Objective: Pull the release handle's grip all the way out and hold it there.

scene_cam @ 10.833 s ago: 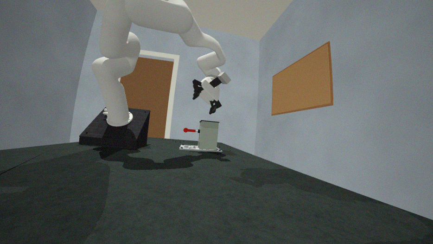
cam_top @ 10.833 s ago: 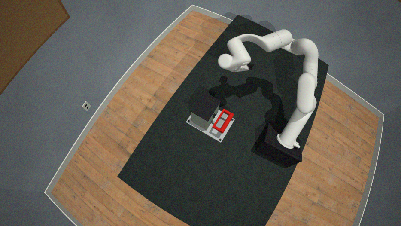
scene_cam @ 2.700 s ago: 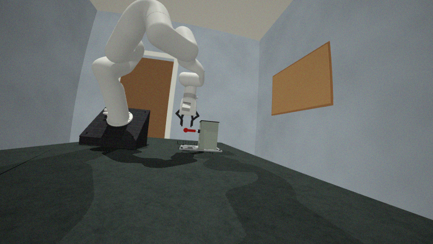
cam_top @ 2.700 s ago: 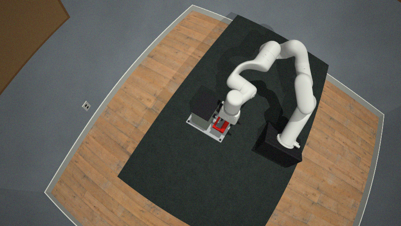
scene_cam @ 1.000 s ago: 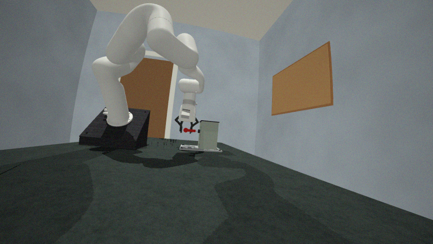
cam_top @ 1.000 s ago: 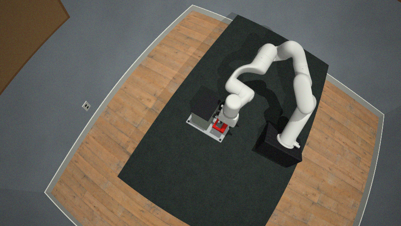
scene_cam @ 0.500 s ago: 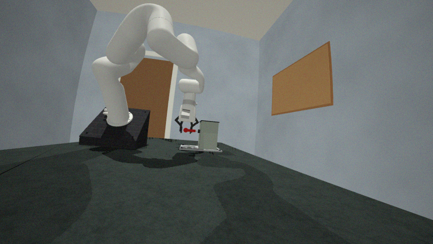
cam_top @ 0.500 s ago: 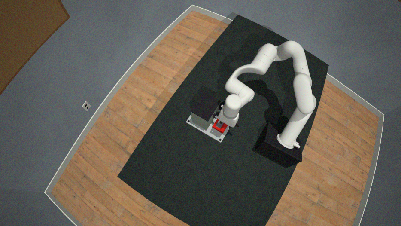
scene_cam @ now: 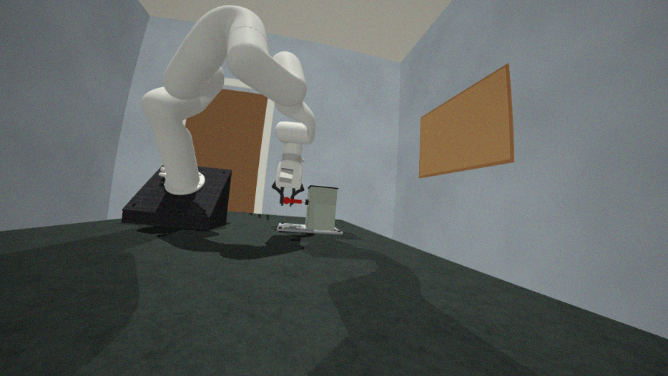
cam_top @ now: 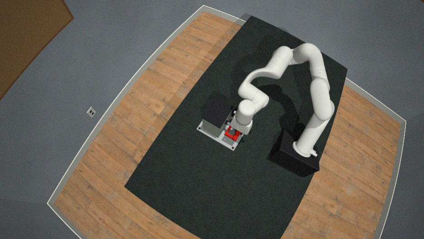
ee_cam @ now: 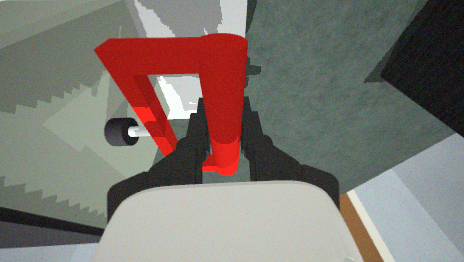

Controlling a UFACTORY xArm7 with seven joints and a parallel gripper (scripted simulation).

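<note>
My gripper is now 10 cm above the light baseplate, 9 cm short of it and 1 cm to the right of it.
</note>
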